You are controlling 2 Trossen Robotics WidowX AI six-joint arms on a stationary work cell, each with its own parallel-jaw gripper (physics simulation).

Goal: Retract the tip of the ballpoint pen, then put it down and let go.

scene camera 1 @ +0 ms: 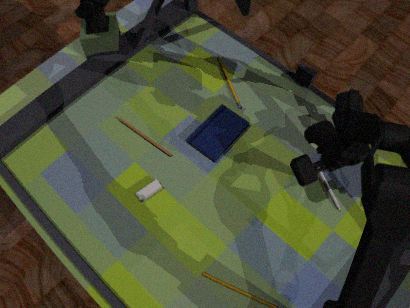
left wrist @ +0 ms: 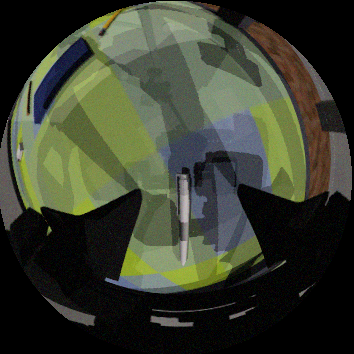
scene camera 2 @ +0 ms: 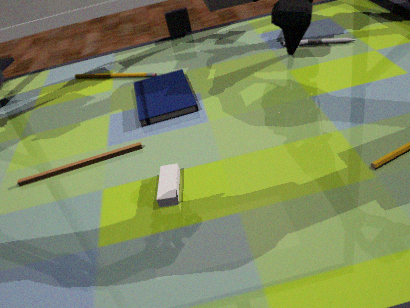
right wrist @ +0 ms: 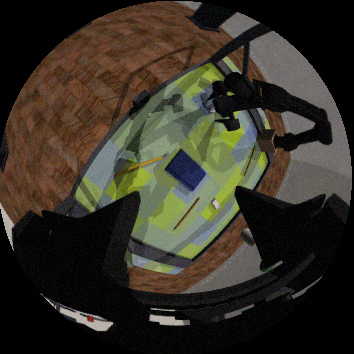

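Where they show: left gripper, fingertip midpoint: (scene camera 1: 321, 171) (left wrist: 190, 191) (scene camera 2: 293, 42) (right wrist: 211, 109); right gripper, fingertip midpoint: (scene camera 1: 242, 7) (right wrist: 188, 193); left arm's base at its link origin: (right wrist: 275, 140); right arm's base at its link origin: (scene camera 1: 97, 25).
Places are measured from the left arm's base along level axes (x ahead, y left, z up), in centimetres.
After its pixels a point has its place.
Note:
The ballpoint pen (scene camera 1: 330, 191) @(y -32.3, x 16.5, z -9.7 cm) (scene camera 2: 327, 41) @(y -31.8, x 16.2, z -9.9 cm) (left wrist: 184, 212) @(y -34.4, x 20.0, z -9.6 cm) is white and grey and lies on the patchwork-coloured table top (scene camera 1: 192, 182) @(y -13.2, x 43.0, z -10.4 cm). In the left wrist view its clip end is at the top and its narrow end points down the picture; whether the writing tip is out is too small to tell. My left gripper (left wrist: 190, 191) @(y -35.7, x 21.2, z -10.3 cm) is open above the pen, whose clip end shows between the fingertips in that view, with nothing held. In scene camera 1 its arm hides the surroundings of the pen. My right gripper (right wrist: 188, 193) @(y -40.4, x 52.1, z 19.0 cm) is open and empty, high over the table and far from the pen.
A dark blue notebook (scene camera 1: 218, 133) @(y -26.9, x 46.6, z -9.2 cm) (scene camera 2: 166, 97) @(y -25.3, x 46.8, z -9.2 cm) (right wrist: 186, 169) @(y -28.2, x 46.8, z -9.2 cm) lies mid-table. A white eraser (scene camera 1: 149, 190) @(y -4.7, x 48.8, z -9.2 cm) (scene camera 2: 168, 184) @(y -4.0, x 49.1, z -9.2 cm), a brown pencil (scene camera 1: 145, 136) @(y -14.6, x 60.1, z -9.7 cm) (scene camera 2: 80, 164) @(y -14.1, x 60.5, z -9.9 cm) and yellow pencils (scene camera 1: 230, 85) @(y -41.0, x 54.2, z -9.9 cm) (scene camera 1: 240, 290) @(y -0.9, x 18.6, z -9.7 cm) lie around it. A black block (scene camera 1: 305, 75) @(y -54.6, x 39.5, z -6.0 cm) (scene camera 2: 178, 23) @(y -54.5, x 40.0, z -7.3 cm) stands at the table's edge.

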